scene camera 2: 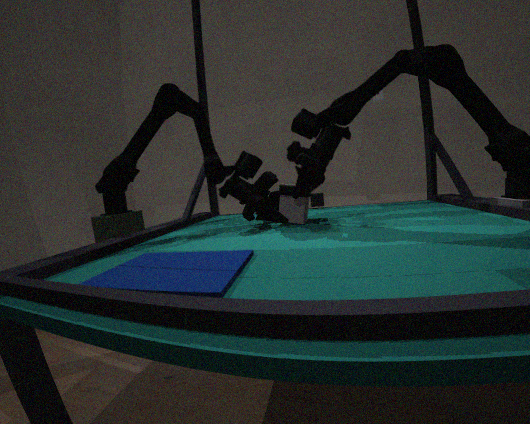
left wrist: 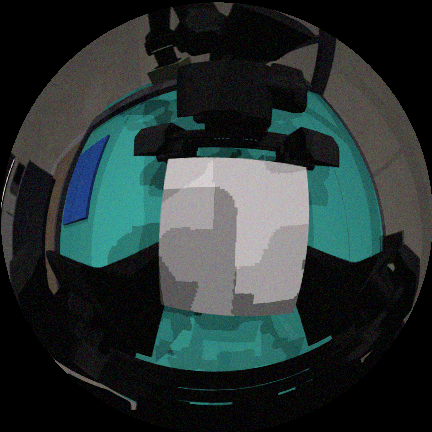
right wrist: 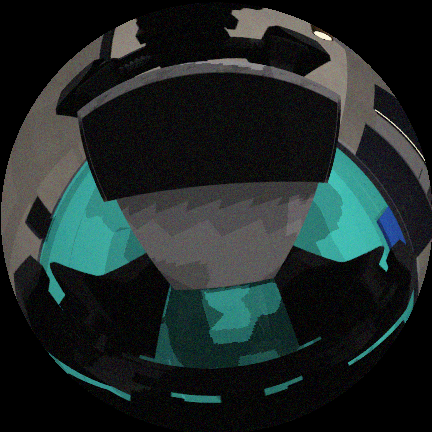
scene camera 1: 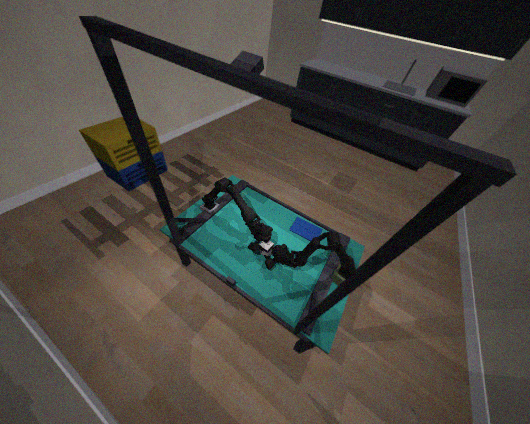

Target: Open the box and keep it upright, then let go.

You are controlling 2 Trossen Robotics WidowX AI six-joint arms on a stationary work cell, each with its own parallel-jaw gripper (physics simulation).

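Where they show: left gripper, between the fingertips: (scene camera 2: pixel 296 199) (left wrist: pixel 229 242) (right wrist: pixel 216 158) (scene camera 1: pixel 266 246); right gripper, between the fingertips: (scene camera 2: pixel 291 219) (right wrist: pixel 219 245); left arm's base, origin of its link: (scene camera 2: pixel 524 197) (scene camera 1: pixel 209 205); right arm's base, origin of its link: (scene camera 2: pixel 116 213) (left wrist: pixel 168 62) (scene camera 1: pixel 344 273).
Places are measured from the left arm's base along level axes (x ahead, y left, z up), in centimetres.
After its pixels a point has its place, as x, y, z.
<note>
A small pale box (scene camera 1: pixel 267 245) (scene camera 2: pixel 294 209) (left wrist: pixel 260 215) (right wrist: pixel 220 250) stands upright on the teal table, its light top face showing in the left wrist view. A dark band (right wrist: pixel 210 130) runs across the upper part of the side facing the right wrist camera; the lid looks down. My left gripper (scene camera 2: pixel 300 194) @[53.1, -7.7, 2.9] (left wrist: pixel 229 242) @[53.1, -7.7, 2.9] reaches down from above and is shut on the box, one finger at each side. My right gripper (scene camera 2: pixel 279 212) (right wrist: pixel 219 245) @[55.0, -7.9, -2.3] is low at the opposite side, shut on the box's lower part. Its fingertips are partly hidden in scene camera 1.
A flat blue panel (scene camera 1: pixel 306 228) @[68.7, 26.5, -2.6] (scene camera 2: pixel 170 272) @[67.6, 27.7, -2.6] (left wrist: pixel 86 180) @[67.0, 20.6, -2.6] (right wrist: pixel 391 227) @[62.3, 23.8, -2.6] lies on the teal table (scene camera 1: pixel 215 240) @[21.5, -19.4, -3.4] (scene camera 2: pixel 375 280) @[42.7, 29.0, -3.4], near the long edge. A dark frame rail (scene camera 2: pixel 350 310) @[46.6, 37.7, -1.4] runs along the table edge, with frame posts at its corners. The two wrists are close together over the box.
</note>
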